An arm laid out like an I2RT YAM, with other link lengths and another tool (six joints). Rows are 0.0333 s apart.
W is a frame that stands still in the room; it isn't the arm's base.
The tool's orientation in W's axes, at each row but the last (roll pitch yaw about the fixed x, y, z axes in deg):
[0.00, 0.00, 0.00]
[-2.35, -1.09, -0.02]
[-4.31, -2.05, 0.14]
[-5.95, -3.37, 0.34]
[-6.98, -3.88, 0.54]
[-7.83, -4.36, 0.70]
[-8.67, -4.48, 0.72]
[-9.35, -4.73, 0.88]
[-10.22, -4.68, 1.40]
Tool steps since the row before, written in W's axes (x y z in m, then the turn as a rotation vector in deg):
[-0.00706, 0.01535, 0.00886, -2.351, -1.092, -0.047]
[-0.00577, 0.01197, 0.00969, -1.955, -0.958, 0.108]
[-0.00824, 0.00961, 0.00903, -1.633, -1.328, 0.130]
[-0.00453, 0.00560, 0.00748, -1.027, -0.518, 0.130]
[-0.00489, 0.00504, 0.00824, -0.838, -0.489, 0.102]
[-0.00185, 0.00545, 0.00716, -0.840, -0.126, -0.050]
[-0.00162, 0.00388, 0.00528, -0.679, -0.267, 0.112]
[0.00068, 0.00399, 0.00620, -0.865, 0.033, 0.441]
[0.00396, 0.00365, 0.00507, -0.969, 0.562, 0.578]
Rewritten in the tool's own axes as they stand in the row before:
[-0.00706, 0.01535, 0.00886, -2.351, -1.092, -0.047]
[-0.00559, 0.01156, 0.01028, -1.952, -0.964, 0.106]
[-0.00789, 0.00890, 0.01002, -1.631, -1.334, 0.088]
[-0.00405, 0.00480, 0.00827, -1.021, -0.529, 0.136]
[-0.00427, 0.00401, 0.00910, -0.834, -0.497, 0.099]
[-0.00123, 0.00443, 0.00795, -0.843, -0.117, -0.002]
[-0.00115, 0.00304, 0.00591, -0.671, -0.280, 0.124]
[0.00125, 0.00293, 0.00668, -0.825, -0.037, 0.512]
[0.00445, 0.00266, 0.00528, -0.905, 0.460, 0.747]

